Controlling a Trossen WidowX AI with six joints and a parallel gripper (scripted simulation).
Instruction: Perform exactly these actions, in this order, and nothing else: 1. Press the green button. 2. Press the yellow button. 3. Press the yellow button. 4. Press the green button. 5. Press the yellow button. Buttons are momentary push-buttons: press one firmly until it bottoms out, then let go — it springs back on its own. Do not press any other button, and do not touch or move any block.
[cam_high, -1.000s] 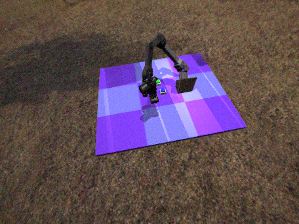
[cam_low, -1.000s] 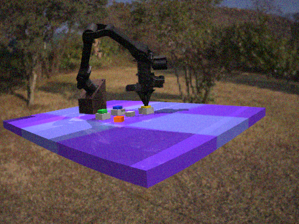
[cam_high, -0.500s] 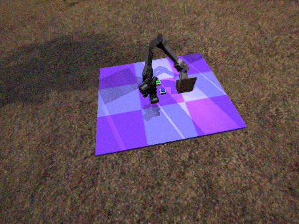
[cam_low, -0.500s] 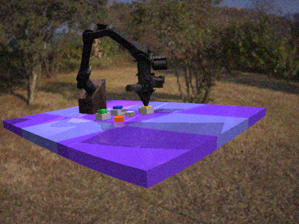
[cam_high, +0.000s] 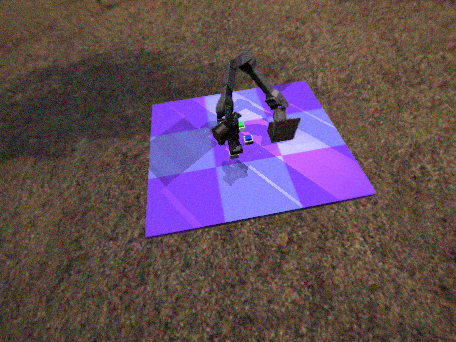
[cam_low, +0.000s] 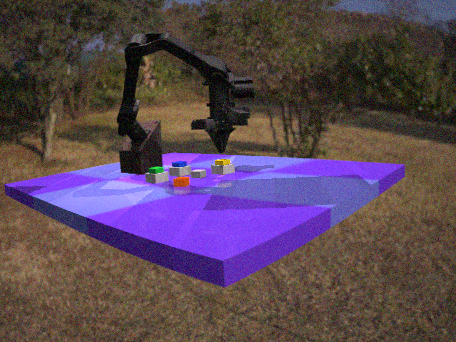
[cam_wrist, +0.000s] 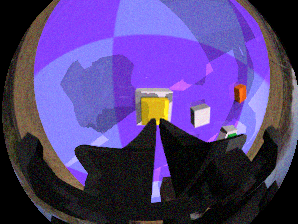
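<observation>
Right now the yellow button is 3 cm below my gripper tip. From my gripper tip the other things lie so: blue button: 9 cm behind, 9 cm to the right, 3 cm below; green button: 5 cm behind, 19 cm to the right, 3 cm below; orange block: 6 cm ahead, 19 cm to the right, 5 cm below.
</observation>
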